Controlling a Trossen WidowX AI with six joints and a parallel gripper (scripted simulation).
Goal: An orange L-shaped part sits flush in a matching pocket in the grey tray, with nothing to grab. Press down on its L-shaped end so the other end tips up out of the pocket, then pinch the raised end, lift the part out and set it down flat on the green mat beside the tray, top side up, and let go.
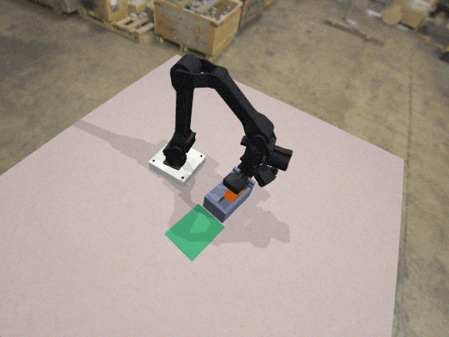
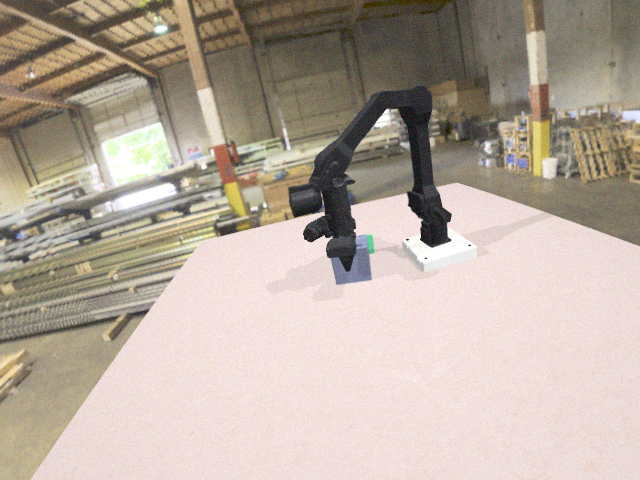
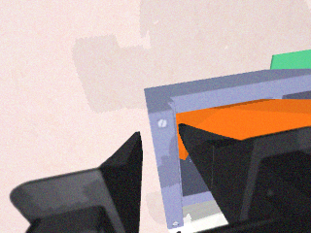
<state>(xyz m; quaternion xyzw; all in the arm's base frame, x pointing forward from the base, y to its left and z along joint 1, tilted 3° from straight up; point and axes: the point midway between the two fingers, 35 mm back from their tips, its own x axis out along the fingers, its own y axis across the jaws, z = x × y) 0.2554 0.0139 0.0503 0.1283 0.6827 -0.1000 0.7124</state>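
The orange L-shaped part is 40 mm to the right of my gripper tip and 20 mm behind it. Round my gripper tip: green mat 210 mm to the right, 80 mm behind, 50 mm below.
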